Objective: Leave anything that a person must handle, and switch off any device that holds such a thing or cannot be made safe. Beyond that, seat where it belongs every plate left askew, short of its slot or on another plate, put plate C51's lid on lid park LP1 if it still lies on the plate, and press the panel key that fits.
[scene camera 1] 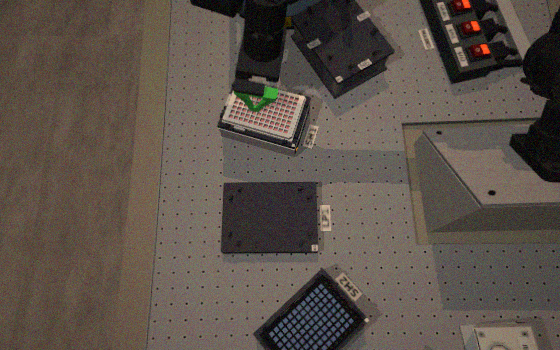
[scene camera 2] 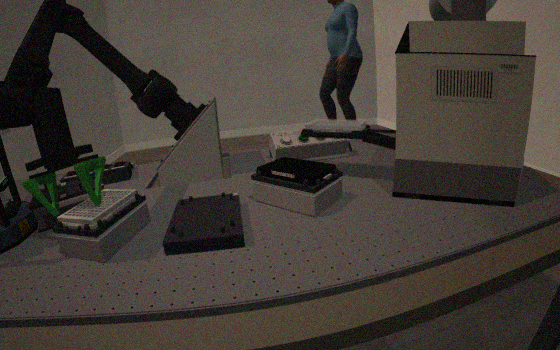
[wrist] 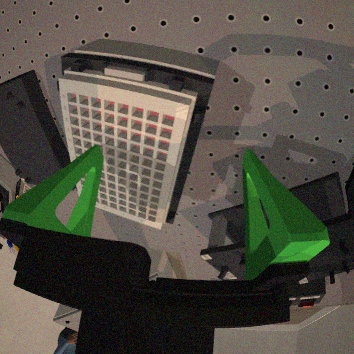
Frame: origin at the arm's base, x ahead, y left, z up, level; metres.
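Seen in the pictures: gripper, fingertip midpoint: (scene camera 1: 258,88) (scene camera 2: 76,210) (wrist: 169,152); arm's base at its link origin: (scene camera 1: 558,160) (scene camera 2: 192,123).
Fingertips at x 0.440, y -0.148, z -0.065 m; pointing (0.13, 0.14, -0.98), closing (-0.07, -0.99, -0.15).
Observation:
Offsets run from my fingertips to a thing's middle. "spot": to the spot under its first point.
A white plate with reddish wells {dy +0.040, dx -0.013, dz -0.002 m} (scene camera 1: 285,117) (scene camera 2: 95,210) (wrist: 135,165) lies on the nest of device SH1 {spot: dy +0.092, dx -0.008, dz -0.015 m} (scene camera 1: 260,139) (scene camera 2: 102,246) (wrist: 145,52). It sits off-centre, with black nest rim showing along one long side and one end. An orange spot shows at the device's corner. My gripper (scene camera 1: 256,106) (scene camera 2: 77,209) (wrist: 169,152) is open and empty over the plate; in the wrist view one fingertip overlaps the plate and the other is beyond its side. Lid park LP1 {dy +0.221, dx -0.028, dz -0.047 m} (scene camera 1: 270,217) (scene camera 2: 205,222) bears no lid. A dark plate with blue wells {dy +0.392, dx -0.099, dz -0.002 m} (scene camera 1: 310,320) sits on SH2 {spot: dy +0.362, dx -0.058, dz -0.036 m} (scene camera 2: 285,196).
A dark nest block {dy -0.116, dx -0.148, dz -0.026 m} (scene camera 1: 345,50) stands near the arm. A switch box {dy -0.169, dx -0.408, dz -0.037 m} (scene camera 1: 462,45) has lit red rockers. A grey wedge stand (scene camera 1: 445,185) (scene camera 2: 197,145) carries a black arm. A button panel {dy +0.483, dx -0.391, dz -0.022 m} (scene camera 2: 310,148) stands at the back, a tall box {dy +0.735, dx -0.081, dz +0.164 m} (scene camera 2: 465,125) at right. A person (scene camera 2: 342,35) stands behind.

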